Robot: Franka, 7 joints.
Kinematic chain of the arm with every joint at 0, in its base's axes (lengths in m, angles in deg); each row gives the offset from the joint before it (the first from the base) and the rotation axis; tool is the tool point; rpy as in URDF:
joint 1: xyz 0 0 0.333 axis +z
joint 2: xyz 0 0 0 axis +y
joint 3: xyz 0 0 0.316 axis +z
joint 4: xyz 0.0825 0 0 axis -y
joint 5: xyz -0.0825 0 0.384 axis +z
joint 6: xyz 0 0 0 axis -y
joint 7: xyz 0.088 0 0 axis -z
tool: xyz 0 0 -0.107 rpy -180 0 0
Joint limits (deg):
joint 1: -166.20..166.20
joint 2: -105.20..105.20
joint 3: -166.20..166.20
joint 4: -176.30..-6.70
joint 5: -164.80..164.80
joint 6: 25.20..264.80
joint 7: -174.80..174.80
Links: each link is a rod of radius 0.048 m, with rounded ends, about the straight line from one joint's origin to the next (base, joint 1, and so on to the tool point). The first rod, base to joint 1, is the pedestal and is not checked.
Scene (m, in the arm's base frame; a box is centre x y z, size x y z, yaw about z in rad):
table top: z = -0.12
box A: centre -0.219 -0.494 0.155 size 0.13 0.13 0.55 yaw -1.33
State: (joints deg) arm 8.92 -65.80 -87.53 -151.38 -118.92 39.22 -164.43
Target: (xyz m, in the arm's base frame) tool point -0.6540 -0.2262 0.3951
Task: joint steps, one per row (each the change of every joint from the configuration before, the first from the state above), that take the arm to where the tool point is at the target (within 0.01 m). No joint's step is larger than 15 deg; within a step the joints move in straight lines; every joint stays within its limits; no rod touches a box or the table.
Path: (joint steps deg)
1: -0.53 12.75 8.14 6.27 -3.38 2.49 1.60
2: -0.54 12.75 8.15 6.28 -3.37 2.49 1.59
3: -6.25 -4.08 0.81 11.69 -3.89 3.45 -1.59
4: -6.24 -4.08 0.81 11.70 -3.89 3.46 -1.60
5: -9.43 -8.44 -13.73 12.20 -0.86 2.67 0.00
6: -9.43 -8.45 -13.73 12.21 -0.85 2.68 0.00

